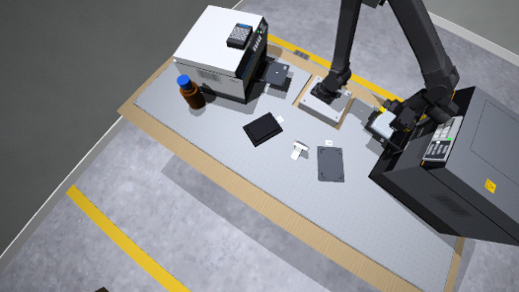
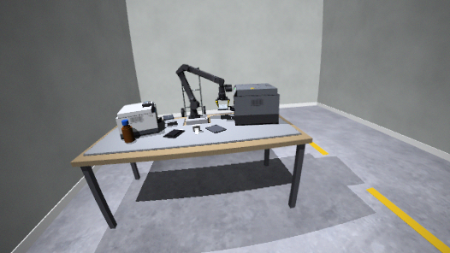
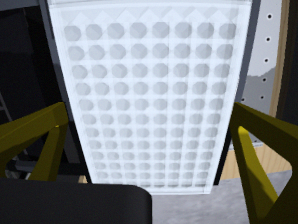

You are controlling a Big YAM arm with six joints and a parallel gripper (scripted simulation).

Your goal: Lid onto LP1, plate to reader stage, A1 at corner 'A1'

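Now: the white well plate right at my hand. Round my hand: black bench pad: 440 mm to the right, 320 mm ahead, 130 mm below; then brown capped bottle: 800 mm to the right, 410 mm ahead, 20 mm below; then glossy lid: 440 mm to the right, 320 mm ahead, 120 mm below.
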